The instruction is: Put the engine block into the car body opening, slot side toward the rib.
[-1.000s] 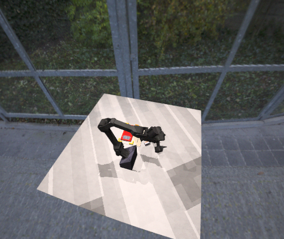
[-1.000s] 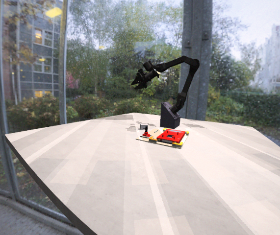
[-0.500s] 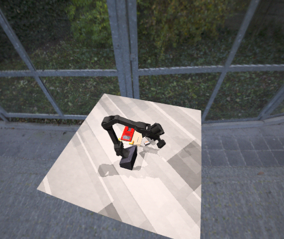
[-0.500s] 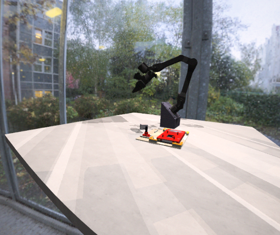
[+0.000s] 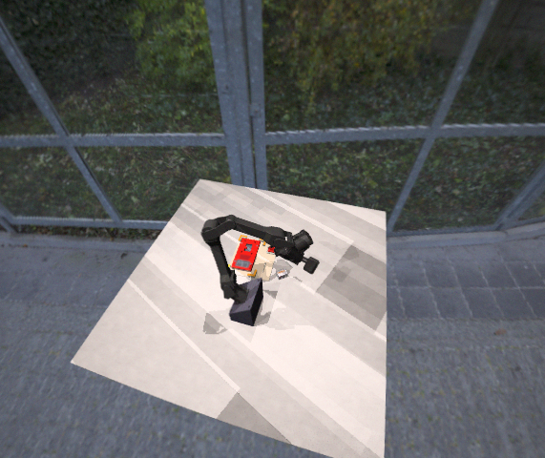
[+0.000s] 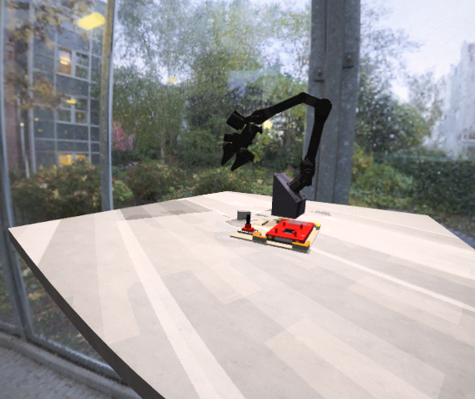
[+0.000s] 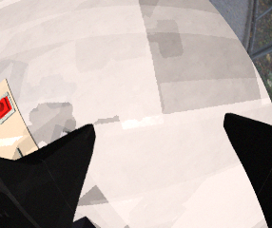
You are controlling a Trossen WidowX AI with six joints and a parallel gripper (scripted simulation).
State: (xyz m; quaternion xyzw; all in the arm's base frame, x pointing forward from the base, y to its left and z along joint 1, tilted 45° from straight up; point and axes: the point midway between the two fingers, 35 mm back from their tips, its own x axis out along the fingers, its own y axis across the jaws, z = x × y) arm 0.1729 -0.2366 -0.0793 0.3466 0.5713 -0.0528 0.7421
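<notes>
My gripper tip is 3 cm short of the engine block, 11 cm to the right of it and 19 cm above it. Round my gripper tip: black peg: 17 cm ahead, 21 cm to the left, 16 cm below.
</notes>
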